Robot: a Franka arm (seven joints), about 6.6 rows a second.
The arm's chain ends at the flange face. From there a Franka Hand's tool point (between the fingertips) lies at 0.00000 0.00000 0.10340 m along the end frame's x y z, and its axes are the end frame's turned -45 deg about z.
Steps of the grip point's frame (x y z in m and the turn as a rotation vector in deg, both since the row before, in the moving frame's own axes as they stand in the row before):
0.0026 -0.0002 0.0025 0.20 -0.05 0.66
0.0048 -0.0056 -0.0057 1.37 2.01 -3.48
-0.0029 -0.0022 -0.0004 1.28 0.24 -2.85
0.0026 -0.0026 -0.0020 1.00 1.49 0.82
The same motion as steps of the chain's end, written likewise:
0.0020 -0.0018 0.0025 0.11 -0.18 0.66
-0.0013 -0.0030 -0.0056 2.39 0.45 -3.48
-0.0022 0.0024 -0.0004 1.07 -0.74 -2.85
-0.0006 -0.0005 -0.0019 1.76 0.35 0.82

